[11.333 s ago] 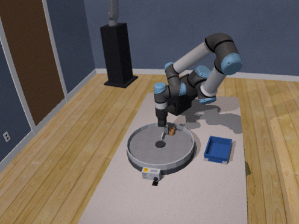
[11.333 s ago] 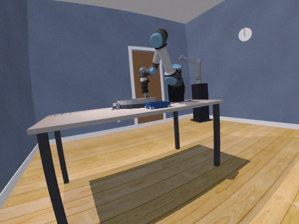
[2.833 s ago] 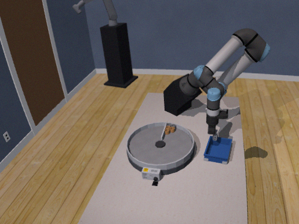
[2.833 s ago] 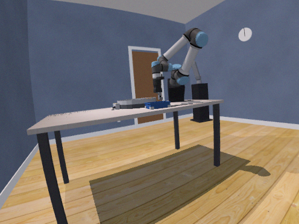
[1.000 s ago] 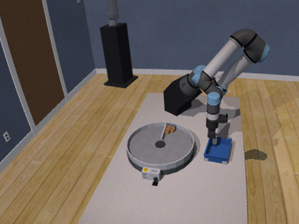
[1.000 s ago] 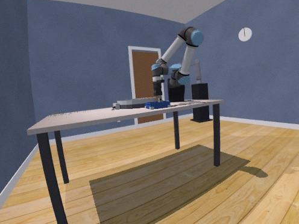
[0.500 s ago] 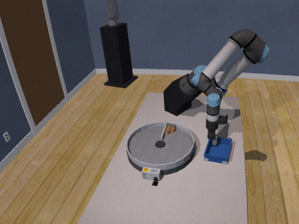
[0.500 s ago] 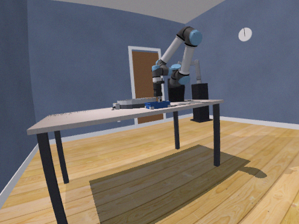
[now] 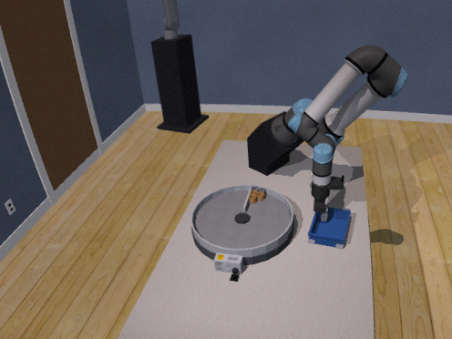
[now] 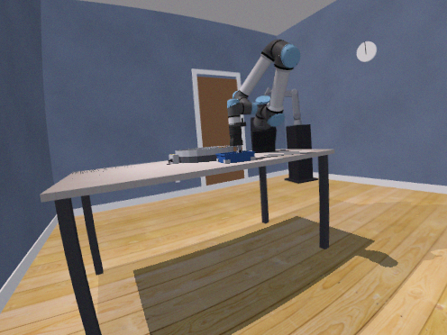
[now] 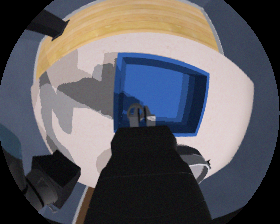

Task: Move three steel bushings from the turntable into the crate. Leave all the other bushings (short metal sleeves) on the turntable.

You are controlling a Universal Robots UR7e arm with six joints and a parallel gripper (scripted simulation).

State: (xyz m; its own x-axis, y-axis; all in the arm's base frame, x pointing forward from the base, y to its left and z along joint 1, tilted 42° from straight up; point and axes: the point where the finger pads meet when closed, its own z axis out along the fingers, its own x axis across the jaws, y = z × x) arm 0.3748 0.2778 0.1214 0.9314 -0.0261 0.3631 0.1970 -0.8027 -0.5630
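My gripper is now 40 mm to the right of the blue crate, 40 mm short of it and 20 mm above it. The rest, counted from my hand: round grey turntable 310 mm to the right, 140 mm ahead, 10 mm above.
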